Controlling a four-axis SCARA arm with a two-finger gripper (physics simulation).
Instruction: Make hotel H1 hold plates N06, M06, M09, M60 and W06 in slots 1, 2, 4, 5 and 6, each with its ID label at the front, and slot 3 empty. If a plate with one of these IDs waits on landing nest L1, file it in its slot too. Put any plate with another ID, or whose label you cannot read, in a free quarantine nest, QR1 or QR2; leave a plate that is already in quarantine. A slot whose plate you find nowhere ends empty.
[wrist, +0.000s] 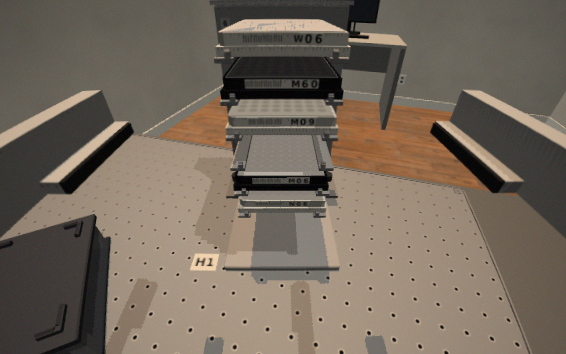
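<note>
Hotel H1 (235, 259) stands ahead in the wrist view. From the top, its plates are W06 (284, 38) in slot 6, black M60 (281, 83) in slot 5 and light M09 (282, 121) in slot 4. Slot 3 shows bare side rails, with a grey plate top visible through it. Below are black M06 (281, 181) in slot 2 and light N06 (282, 203) in slot 1. All labels face the front. My gripper (282, 108) is open and empty, its fingers wide apart at the left and right, in front of the hotel. L1, QR1 and QR2 cannot be identified.
A dark raised nest (45, 285) with corner brackets stands at the lower left; no plate shows on its visible part. The H1 card (204, 262) lies left of the hotel base on the perforated table (240, 325). A desk (382, 41) with a monitor stands behind.
</note>
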